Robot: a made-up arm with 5 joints. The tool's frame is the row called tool.
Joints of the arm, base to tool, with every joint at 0 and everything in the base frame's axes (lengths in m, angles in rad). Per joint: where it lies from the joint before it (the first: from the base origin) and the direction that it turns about. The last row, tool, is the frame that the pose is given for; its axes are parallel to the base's.
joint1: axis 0.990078 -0.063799 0.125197 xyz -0.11 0 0.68
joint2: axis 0.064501 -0.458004 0.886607 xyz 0.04 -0.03 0
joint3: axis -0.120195 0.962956 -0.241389 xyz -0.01 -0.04 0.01
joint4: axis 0.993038 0.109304 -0.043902 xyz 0 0.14 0.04
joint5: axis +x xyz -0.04 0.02 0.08
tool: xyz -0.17 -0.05 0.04
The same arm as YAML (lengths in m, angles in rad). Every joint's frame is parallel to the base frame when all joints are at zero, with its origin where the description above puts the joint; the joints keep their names.
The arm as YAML. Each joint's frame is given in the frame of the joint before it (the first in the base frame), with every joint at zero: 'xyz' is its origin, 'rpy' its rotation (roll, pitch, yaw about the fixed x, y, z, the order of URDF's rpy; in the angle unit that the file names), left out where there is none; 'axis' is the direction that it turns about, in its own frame. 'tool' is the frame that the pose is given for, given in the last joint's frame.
units:
  length: m
  angle: rad
joints:
  - name: joint1
    type: revolute
    origin:
      xyz: [-0.11, 0.0, 0.68]
    axis: [0.990078, -0.063799, 0.125197]
  - name: joint2
    type: revolute
    origin:
      xyz: [0.04, -0.03, 0.0]
    axis: [0.064501, -0.458004, 0.886607]
  - name: joint3
    type: revolute
    origin:
      xyz: [-0.01, -0.04, 0.01]
    axis: [-0.120195, 0.962956, -0.241389]
  - name: joint4
    type: revolute
    origin:
      xyz: [0.0, 0.14, 0.04]
    axis: [0.993038, 0.109304, -0.043902]
  - name: joint5
    type: revolute
    origin:
      xyz: [-0.04, 0.02, 0.08]
    axis: [1.0, 0.0, 0.0]
tool:
  origin:
    xyz: [-0.17, -0.05, 0.04]

